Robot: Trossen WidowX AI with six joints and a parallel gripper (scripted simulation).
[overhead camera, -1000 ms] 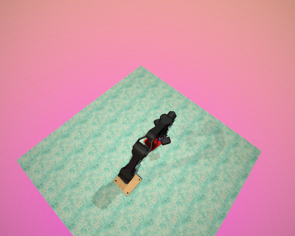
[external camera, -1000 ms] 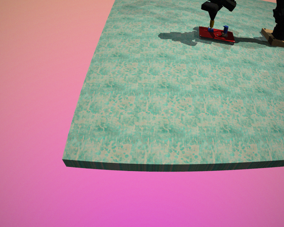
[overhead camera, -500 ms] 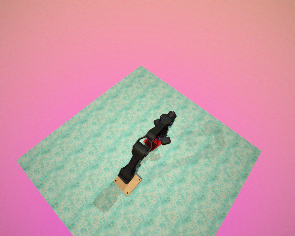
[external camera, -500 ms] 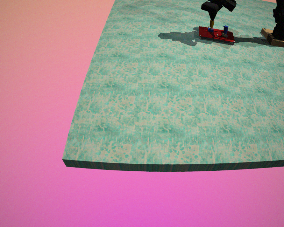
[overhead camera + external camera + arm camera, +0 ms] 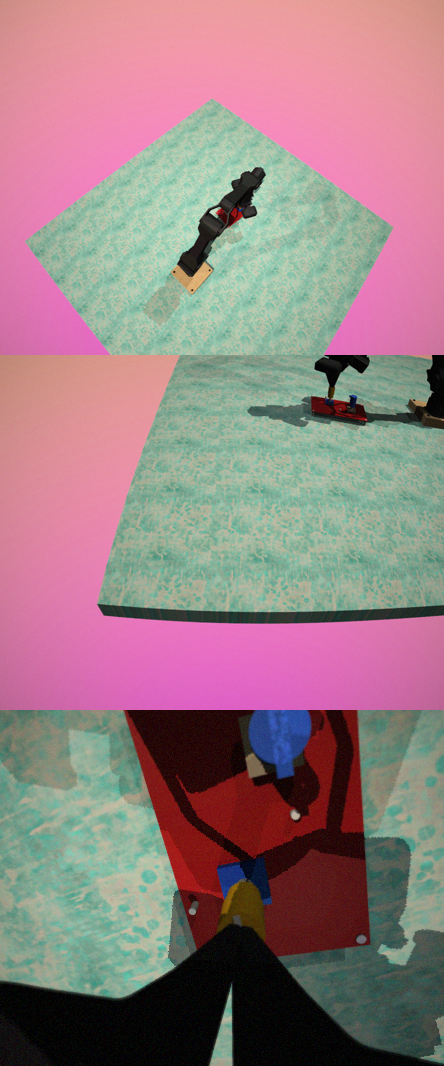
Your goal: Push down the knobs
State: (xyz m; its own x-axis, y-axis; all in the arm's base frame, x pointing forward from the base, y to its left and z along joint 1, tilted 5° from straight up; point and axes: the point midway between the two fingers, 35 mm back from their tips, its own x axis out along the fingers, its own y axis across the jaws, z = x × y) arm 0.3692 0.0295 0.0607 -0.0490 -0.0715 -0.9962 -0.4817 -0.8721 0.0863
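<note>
The blue potentiometer lies 30 mm below my gripper tip. The rest, counted from my gripper tip: tan potentiometer 60 mm behind, 30 mm to the left, 30 mm below.
</note>
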